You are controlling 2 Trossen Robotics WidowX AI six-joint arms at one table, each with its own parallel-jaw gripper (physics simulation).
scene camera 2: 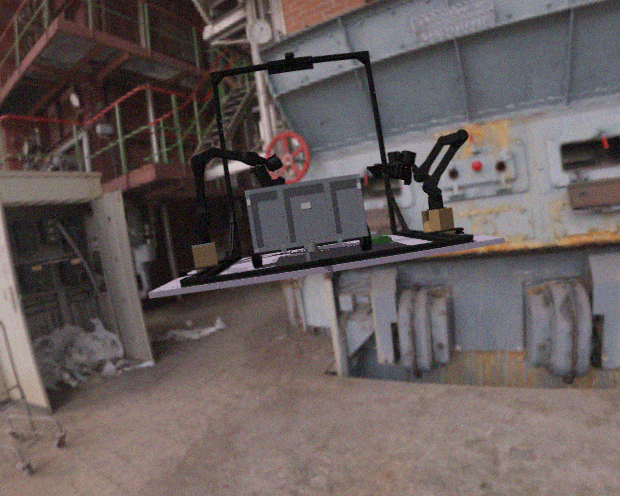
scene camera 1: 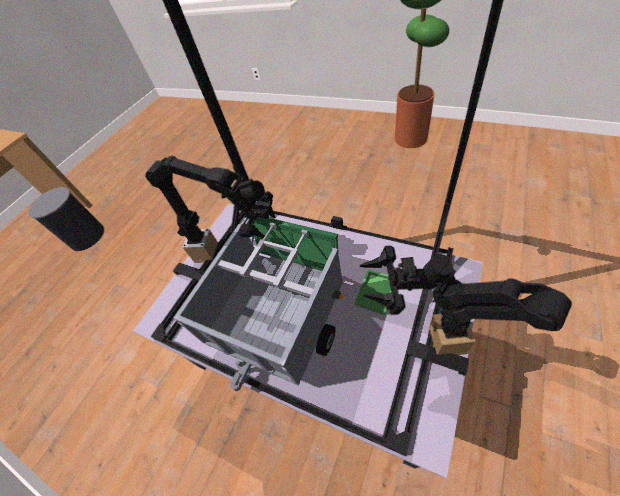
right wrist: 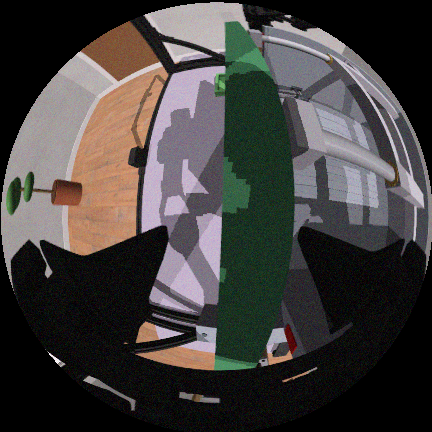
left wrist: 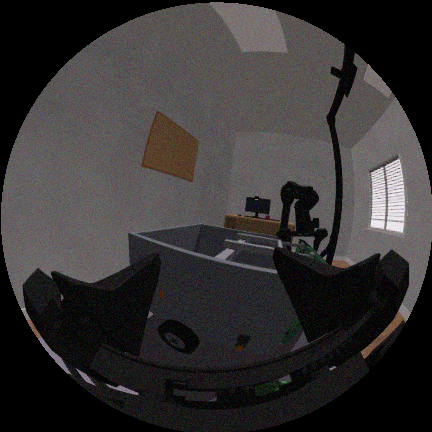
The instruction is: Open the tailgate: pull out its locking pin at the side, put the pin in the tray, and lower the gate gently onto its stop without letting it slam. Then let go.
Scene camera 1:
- my left gripper
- my right gripper
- grey truck bed
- green tailgate
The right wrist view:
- my right gripper
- grey truck bed
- green tailgate
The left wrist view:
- my left gripper
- my right gripper
